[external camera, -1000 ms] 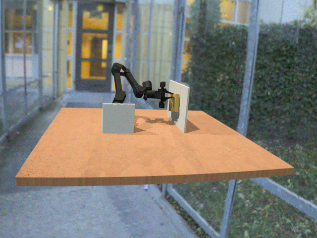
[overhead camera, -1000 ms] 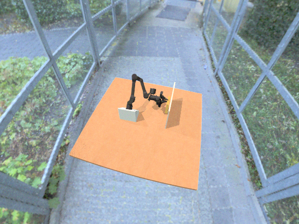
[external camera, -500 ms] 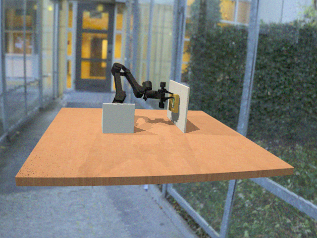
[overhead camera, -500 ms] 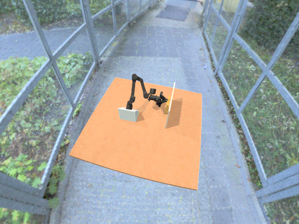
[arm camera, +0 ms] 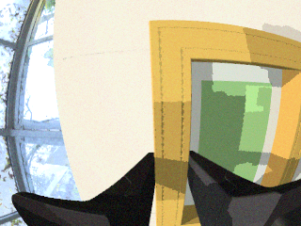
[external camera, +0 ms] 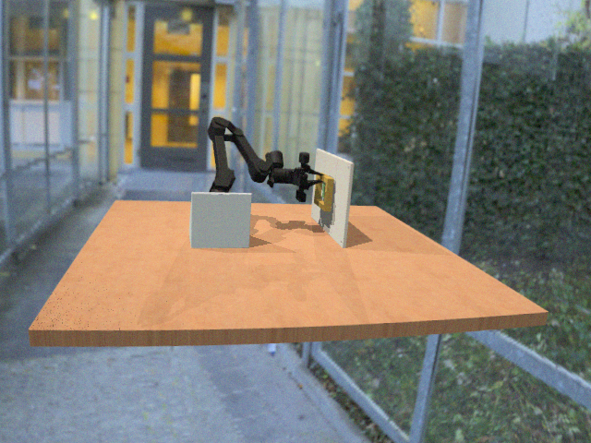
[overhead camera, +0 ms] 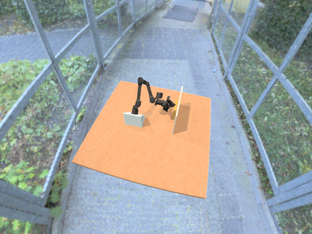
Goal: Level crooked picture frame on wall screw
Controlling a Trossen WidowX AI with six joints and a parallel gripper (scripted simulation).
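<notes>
Now: the picture frame 10 mm ahead of my gripper tip and 50 mm below it.
</notes>
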